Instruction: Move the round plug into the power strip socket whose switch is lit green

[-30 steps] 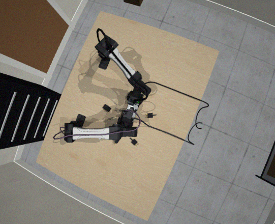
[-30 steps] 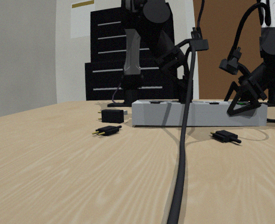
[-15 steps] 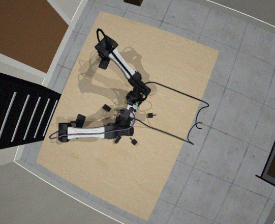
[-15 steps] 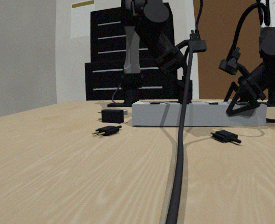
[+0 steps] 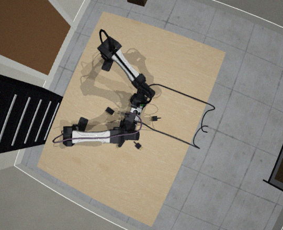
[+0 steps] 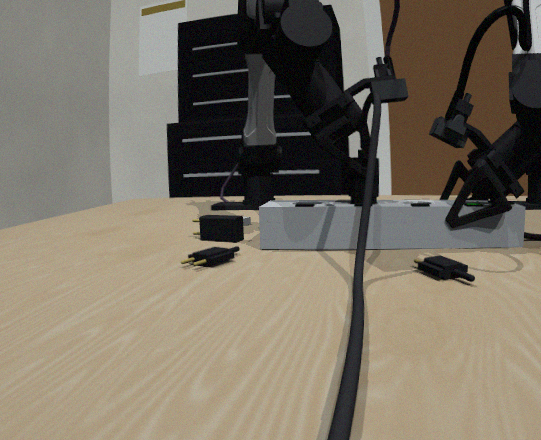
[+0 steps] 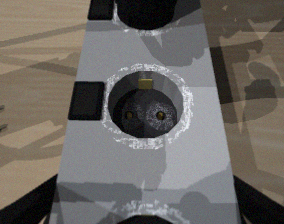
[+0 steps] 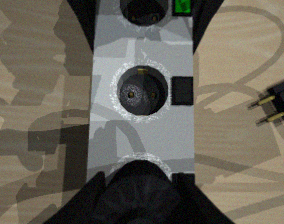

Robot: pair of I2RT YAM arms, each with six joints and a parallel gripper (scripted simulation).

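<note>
The black round plug lies 10 mm to the right of my right hand and 10 mm below it. The rest, counted from my right hand: white block 150 mm behind, 230 mm to the right, 80 mm below; then black block 200 mm behind, 80 mm below; then black adapter 20 mm behind, 220 mm to the right, 70 mm below.
</note>
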